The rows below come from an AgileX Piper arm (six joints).
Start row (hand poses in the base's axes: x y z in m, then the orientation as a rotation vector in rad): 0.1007 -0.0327 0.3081 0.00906 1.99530 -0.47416
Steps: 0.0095 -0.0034 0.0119 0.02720 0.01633 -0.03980; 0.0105 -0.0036 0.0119 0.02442 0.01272 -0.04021; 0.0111 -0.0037 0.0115 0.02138 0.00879 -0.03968; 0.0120 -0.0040 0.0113 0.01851 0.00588 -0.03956; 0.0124 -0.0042 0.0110 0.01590 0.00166 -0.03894; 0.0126 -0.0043 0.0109 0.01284 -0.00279 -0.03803; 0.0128 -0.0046 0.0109 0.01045 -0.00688 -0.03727; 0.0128 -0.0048 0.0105 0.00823 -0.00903 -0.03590; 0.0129 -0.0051 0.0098 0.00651 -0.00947 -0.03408; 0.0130 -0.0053 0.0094 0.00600 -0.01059 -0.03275; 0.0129 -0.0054 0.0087 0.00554 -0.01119 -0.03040
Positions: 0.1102 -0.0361 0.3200 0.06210 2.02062 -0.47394; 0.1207 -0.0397 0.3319 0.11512 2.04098 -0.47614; 0.1318 -0.0434 0.3434 0.16697 2.05595 -0.48035; 0.1438 -0.0474 0.3547 0.21788 2.06658 -0.48676; 0.1562 -0.0516 0.3657 0.26765 2.07167 -0.49448; 0.1688 -0.0559 0.3766 0.31564 2.07089 -0.50364; 0.1816 -0.0605 0.3875 0.36223 2.06480 -0.51362; 0.1944 -0.0653 0.3980 0.40642 2.05542 -0.52429; 0.2073 -0.0704 0.4078 0.44767 2.04467 -0.53533; 0.2203 -0.0757 0.4172 0.48733 2.03232 -0.54559; 0.2332 -0.0811 0.4259 0.52425 2.01912 -0.55455
